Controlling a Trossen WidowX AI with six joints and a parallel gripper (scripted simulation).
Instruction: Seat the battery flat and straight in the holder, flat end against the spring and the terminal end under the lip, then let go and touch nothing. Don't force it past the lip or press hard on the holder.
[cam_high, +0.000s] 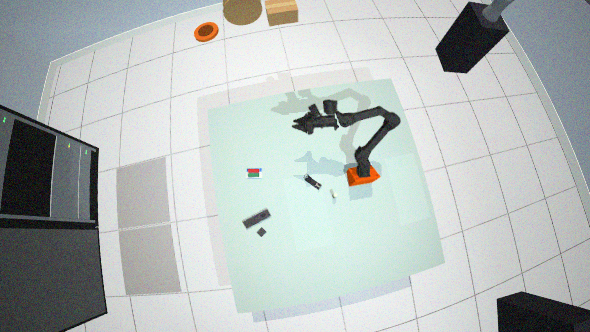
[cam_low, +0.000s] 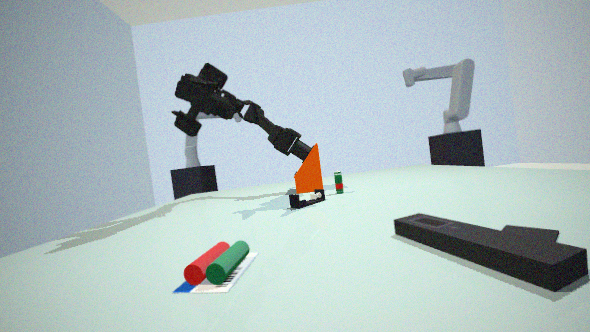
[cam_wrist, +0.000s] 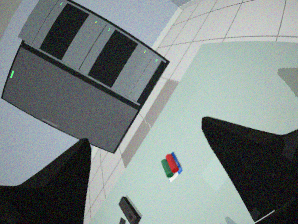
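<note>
The battery lies 33 cm to the left of my gripper tip, 26 cm below it and 21 cm behind it. From my gripper tip the other things lie so: long black block 44 cm to the left, 28 cm below, 23 cm ahead; barcode card 28 cm below, 24 cm ahead, 17 cm to the left; small black square 51 cm to the left, 29 cm below, 21 cm ahead.
</note>
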